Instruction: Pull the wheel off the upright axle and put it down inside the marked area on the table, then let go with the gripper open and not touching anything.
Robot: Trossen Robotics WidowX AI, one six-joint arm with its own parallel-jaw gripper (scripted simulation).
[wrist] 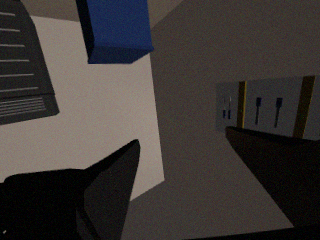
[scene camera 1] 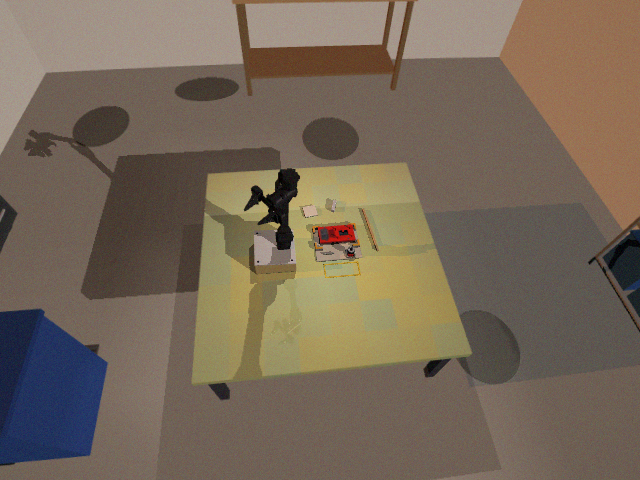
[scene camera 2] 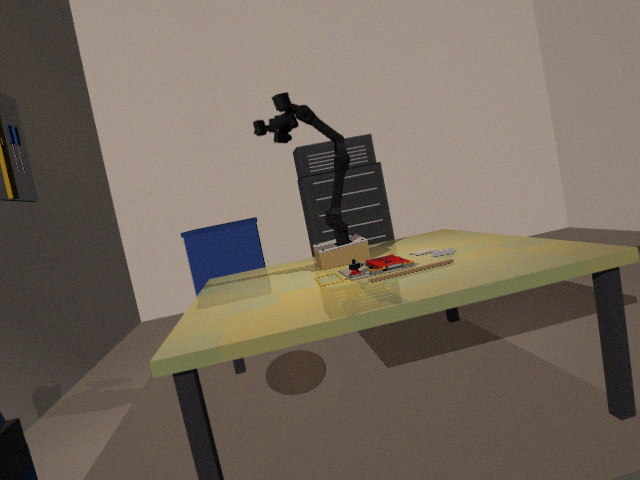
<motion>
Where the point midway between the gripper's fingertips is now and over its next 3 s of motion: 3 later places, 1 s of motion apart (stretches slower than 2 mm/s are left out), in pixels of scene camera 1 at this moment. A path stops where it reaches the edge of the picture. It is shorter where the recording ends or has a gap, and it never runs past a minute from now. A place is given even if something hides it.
My gripper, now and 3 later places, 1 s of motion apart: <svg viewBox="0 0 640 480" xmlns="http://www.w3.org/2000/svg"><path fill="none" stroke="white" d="M250 217L304 263L361 260L353 242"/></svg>
</motion>
